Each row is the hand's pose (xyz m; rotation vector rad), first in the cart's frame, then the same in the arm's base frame.
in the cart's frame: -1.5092 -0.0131 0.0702 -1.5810 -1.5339 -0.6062
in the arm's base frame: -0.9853 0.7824 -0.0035 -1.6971 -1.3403 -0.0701
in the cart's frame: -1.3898 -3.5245 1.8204 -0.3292 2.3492 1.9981
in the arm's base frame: 0.1374 -2.2665 2.1991 -0.0339 -2.2979 -1.6184
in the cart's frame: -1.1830 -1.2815 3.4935 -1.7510 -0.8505 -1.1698
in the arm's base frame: 0.7974 0.2856 3.1603 -2.0435 -0.7724 -0.6581
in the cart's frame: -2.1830 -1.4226 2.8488 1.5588 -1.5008 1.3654
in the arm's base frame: -0.3603 0.0083 3.0250 1.6242 -1.0355 1.0927
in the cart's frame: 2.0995 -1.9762 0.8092 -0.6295 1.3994 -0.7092
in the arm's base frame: 2.7759 -0.9744 -0.4398 -1.0215 1.6995 -0.7221
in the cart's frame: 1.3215 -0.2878 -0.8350 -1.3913 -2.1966 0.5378
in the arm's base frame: 1.2572 0.3178 -1.9174 -1.1970 -1.8733 1.0091
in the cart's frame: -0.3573 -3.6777 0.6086 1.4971 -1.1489 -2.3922
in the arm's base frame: 0.6066 -2.6787 0.7267 0.8881 -1.2012 -2.3082
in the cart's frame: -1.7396 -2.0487 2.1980 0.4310 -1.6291 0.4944
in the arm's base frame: -0.1613 -0.7439 2.3873 0.3819 -1.1498 0.5646
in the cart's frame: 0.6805 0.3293 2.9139 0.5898 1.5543 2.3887
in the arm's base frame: 2.1210 1.7324 1.5609 1.0698 1.9775 2.1821
